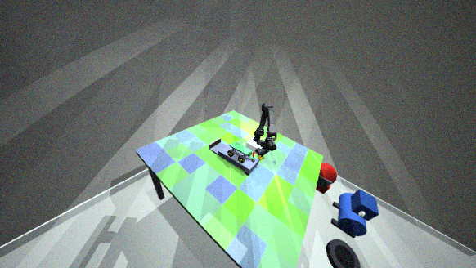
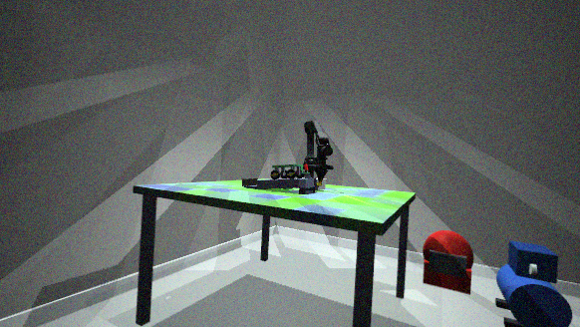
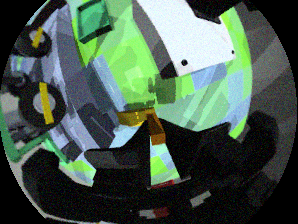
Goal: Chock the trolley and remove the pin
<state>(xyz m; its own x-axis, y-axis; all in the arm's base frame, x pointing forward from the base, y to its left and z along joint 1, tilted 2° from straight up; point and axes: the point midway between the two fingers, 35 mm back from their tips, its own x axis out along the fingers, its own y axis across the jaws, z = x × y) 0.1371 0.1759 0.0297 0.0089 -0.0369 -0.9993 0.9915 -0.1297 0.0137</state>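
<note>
My gripper tip is 70 mm short of the green tray, 250 mm to the left of it and 70 mm above it. From my gripper tip the other things lie so: yellow chock 20 mm ahead, 10 mm below; green-topped trolley 180 mm ahead, 120 mm to the right, 50 mm above; red-headed stop pin 140 mm ahead, 10 mm to the right, 60 mm above.
</note>
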